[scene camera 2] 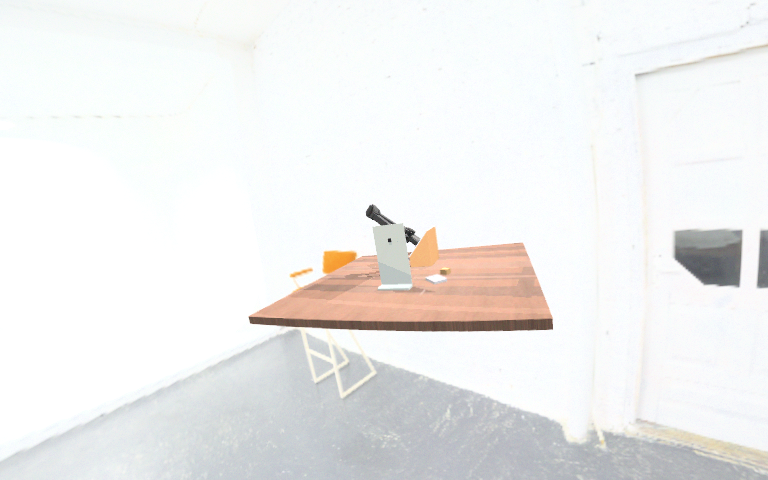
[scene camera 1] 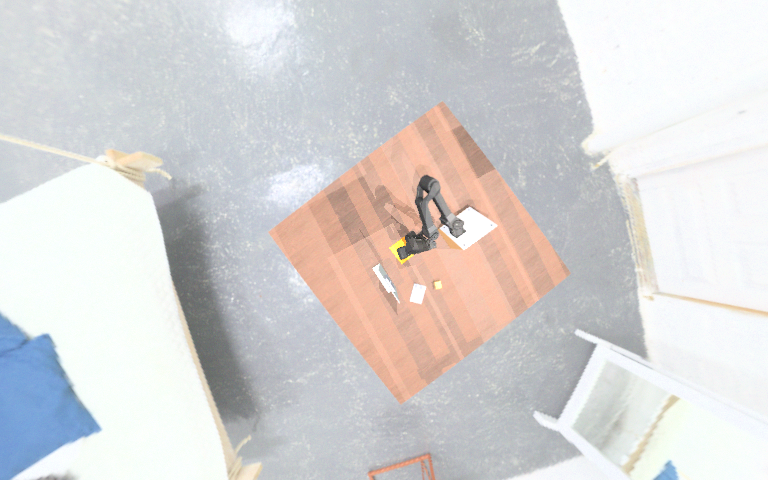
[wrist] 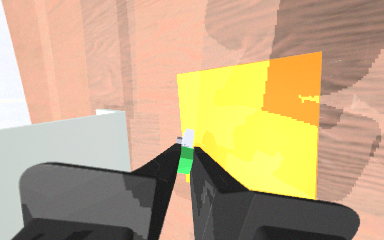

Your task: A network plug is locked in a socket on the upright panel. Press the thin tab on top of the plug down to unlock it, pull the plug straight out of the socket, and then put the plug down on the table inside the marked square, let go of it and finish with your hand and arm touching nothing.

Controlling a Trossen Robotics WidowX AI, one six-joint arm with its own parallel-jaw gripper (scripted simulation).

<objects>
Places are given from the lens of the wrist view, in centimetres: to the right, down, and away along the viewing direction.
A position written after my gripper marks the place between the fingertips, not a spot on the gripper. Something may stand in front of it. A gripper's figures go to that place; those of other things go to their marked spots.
my gripper (wrist: 186, 151): 0, 2, 11
yellow marked square (wrist: 259, 121): 6, 0, 14
</objects>
